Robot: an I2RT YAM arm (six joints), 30 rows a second.
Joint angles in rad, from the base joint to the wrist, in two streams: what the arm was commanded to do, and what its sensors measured. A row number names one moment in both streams.
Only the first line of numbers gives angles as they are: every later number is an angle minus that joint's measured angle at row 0.
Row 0, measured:
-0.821, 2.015, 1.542, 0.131, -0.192, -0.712
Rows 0 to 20, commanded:
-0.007, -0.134, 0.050, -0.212, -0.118, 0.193
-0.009, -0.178, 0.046, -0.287, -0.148, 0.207
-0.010, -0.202, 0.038, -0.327, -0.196, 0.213
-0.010, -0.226, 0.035, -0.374, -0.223, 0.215
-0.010, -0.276, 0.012, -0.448, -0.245, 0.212
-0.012, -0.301, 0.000, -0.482, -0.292, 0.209
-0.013, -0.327, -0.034, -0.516, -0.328, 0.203
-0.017, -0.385, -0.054, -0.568, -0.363, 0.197
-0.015, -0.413, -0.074, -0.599, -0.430, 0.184
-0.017, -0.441, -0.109, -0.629, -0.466, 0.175
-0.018, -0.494, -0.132, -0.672, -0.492, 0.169
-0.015, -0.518, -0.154, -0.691, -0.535, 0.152
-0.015, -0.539, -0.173, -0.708, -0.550, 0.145
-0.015, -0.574, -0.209, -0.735, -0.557, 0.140
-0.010, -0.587, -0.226, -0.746, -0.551, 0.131
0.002, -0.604, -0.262, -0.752, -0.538, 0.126
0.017, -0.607, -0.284, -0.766, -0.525, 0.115
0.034, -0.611, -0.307, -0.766, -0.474, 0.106
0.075, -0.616, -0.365, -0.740, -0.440, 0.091
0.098, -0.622, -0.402, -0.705, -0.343, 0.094
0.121, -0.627, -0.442, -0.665, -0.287, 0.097
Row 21, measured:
0.054, -0.616, -0.353, -0.679, -0.423, 0.113
